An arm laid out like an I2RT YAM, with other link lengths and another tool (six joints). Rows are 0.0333 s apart.
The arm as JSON. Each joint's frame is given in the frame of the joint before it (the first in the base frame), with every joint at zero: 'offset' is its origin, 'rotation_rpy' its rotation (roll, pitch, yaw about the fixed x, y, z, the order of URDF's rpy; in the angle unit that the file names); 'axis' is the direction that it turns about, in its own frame. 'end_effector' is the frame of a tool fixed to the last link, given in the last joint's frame.
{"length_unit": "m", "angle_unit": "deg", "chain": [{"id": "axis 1", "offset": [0.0, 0.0, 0.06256], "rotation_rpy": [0.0, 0.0, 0.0], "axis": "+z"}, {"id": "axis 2", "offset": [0.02, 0.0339, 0.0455], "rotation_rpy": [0.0, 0.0, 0.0], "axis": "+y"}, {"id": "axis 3", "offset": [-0.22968, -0.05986, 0.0], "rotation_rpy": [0.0, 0.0, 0.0], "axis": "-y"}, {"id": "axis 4", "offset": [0.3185, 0.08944, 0.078], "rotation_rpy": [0.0, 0.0, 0.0], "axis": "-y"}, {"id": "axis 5", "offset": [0.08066, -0.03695, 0.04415], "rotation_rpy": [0.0, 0.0, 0.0], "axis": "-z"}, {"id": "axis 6", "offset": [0.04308, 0.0, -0.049], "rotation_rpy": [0.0, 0.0, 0.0], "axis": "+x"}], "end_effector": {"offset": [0.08, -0.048, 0.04], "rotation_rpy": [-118.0, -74.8, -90.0]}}
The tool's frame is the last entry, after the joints.
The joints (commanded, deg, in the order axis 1, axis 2, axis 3, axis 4, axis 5, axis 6), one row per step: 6.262 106.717 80.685 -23.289 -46.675 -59.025; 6.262 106.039 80.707 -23.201 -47.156 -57.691; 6.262 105.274 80.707 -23.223 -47.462 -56.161; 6.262 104.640 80.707 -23.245 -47.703 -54.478; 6.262 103.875 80.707 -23.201 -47.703 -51.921; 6.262 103.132 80.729 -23.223 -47.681 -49.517; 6.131 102.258 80.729 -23.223 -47.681 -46.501; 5.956 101.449 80.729 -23.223 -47.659 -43.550; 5.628 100.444 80.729 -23.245 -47.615 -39.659; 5.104 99.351 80.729 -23.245 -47.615 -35.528; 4.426 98.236 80.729 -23.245 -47.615 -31.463; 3.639 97.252 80.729 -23.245 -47.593 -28.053
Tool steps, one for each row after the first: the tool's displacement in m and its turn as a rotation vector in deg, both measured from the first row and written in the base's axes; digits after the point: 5 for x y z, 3 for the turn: -0.00030 -0.00037 0.00666 0.935 0.290 -0.371; -0.00067 -0.00112 0.01331 1.808 0.768 -0.941; -0.00075 -0.00203 0.01854 2.677 1.494 -1.621; -0.00016 -0.00385 0.02436 3.730 2.684 -2.889; 0.00021 -0.00562 0.02999 4.717 3.820 -4.083; 0.00094 -0.00904 0.03630 5.993 5.304 -5.673; 0.00171 -0.01286 0.04193 7.245 6.796 -7.274; 0.00281 -0.01883 0.04856 8.915 8.836 -9.468; 0.00400 -0.02677 0.05580 10.788 10.945 -11.892; 0.00507 -0.03610 0.06311 12.708 12.960 -14.389; 0.00603 -0.04600 0.06954 14.389 14.566 -16.675
